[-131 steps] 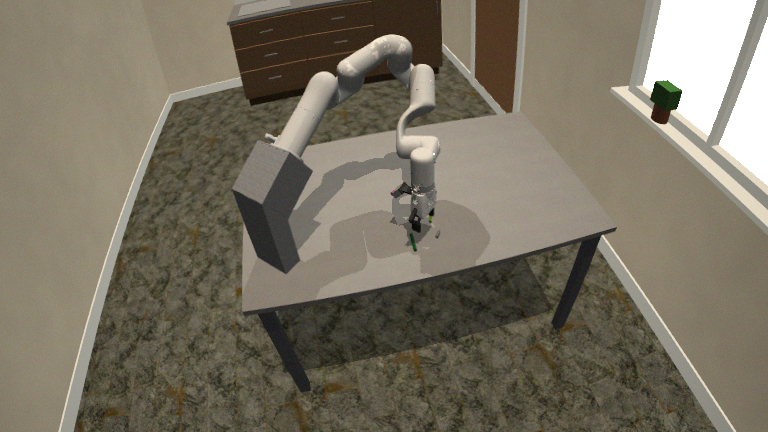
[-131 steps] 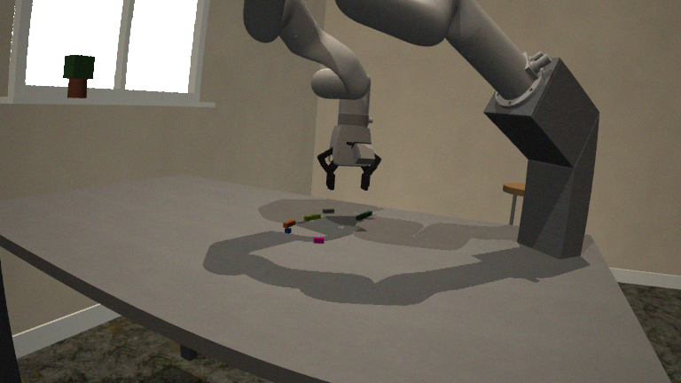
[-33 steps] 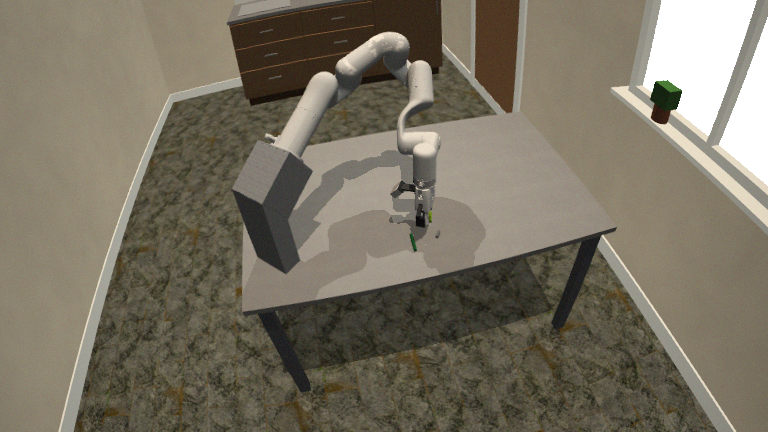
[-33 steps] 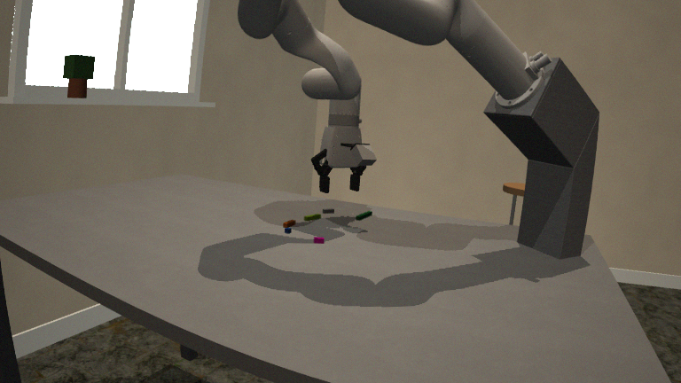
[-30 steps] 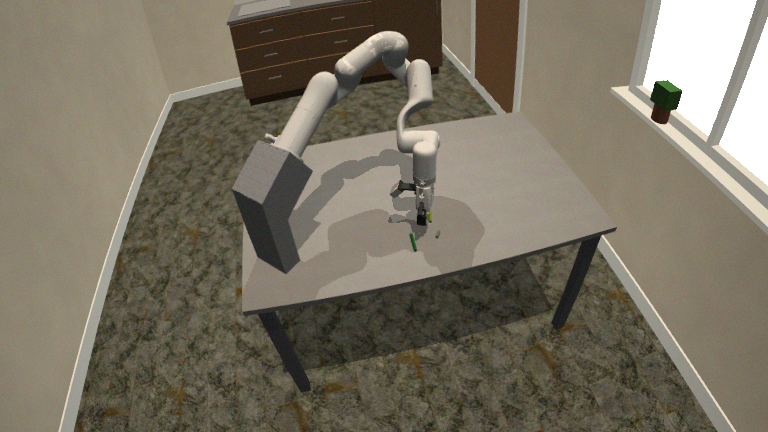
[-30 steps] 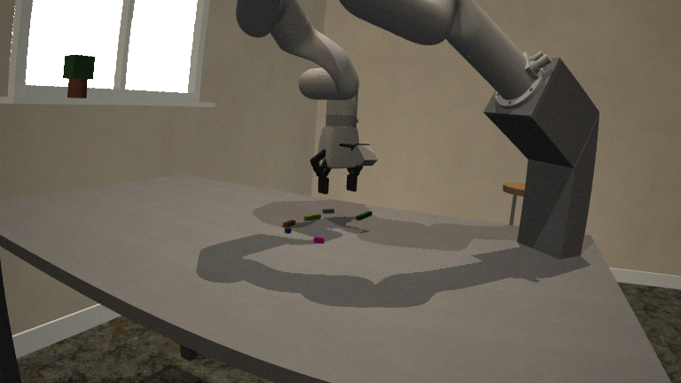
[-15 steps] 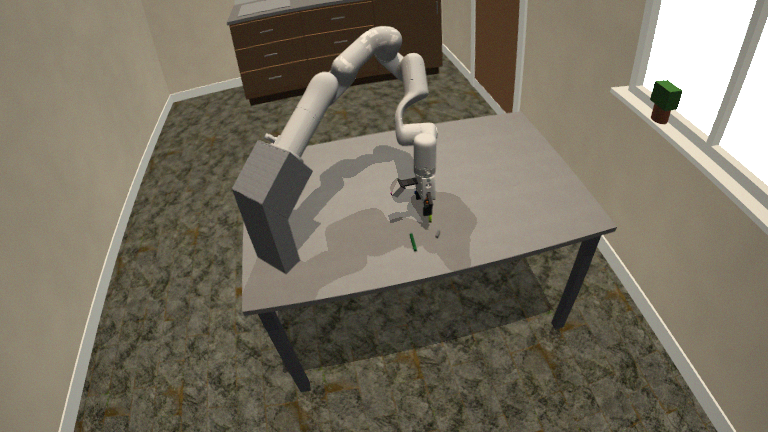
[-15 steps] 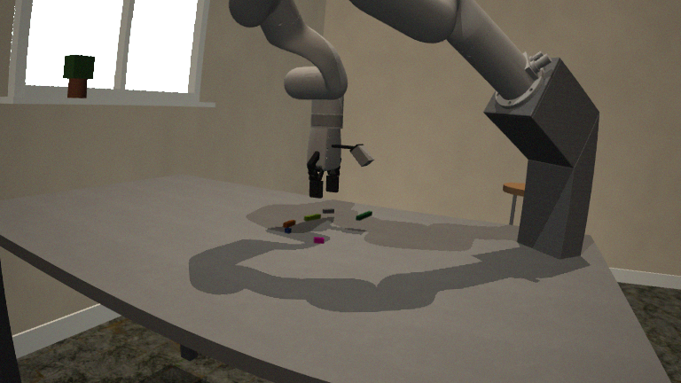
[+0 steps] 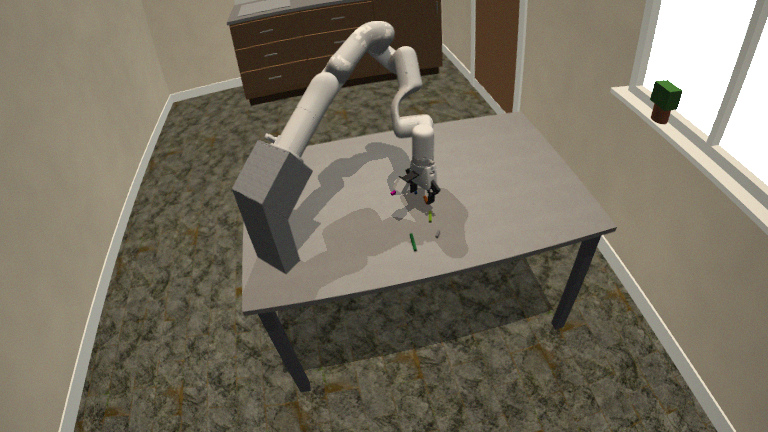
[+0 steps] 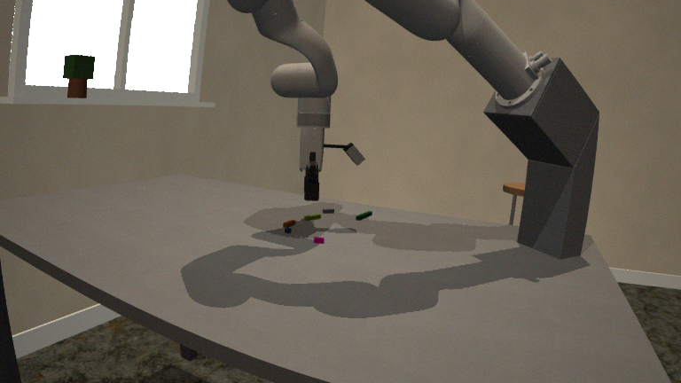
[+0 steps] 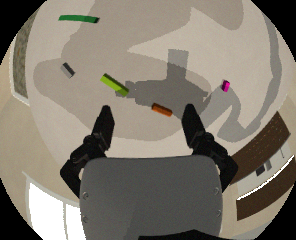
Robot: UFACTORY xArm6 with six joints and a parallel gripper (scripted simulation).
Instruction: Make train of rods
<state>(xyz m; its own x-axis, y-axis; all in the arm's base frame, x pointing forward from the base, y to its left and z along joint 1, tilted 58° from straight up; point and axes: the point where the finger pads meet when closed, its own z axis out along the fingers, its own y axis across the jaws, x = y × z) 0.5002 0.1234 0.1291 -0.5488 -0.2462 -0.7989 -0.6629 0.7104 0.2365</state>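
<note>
Right now my hand is 90 mm to the right of the blue rod, 70 mm above it and 40 mm past it. From my hand the other things lie so: lime rod 70 mm below, 40 mm to the right, 30 mm ahead; orange rod 70 mm below, 50 mm to the left, 10 mm ahead; grey rod 130 mm to the right, 70 mm below, 70 mm ahead.
</note>
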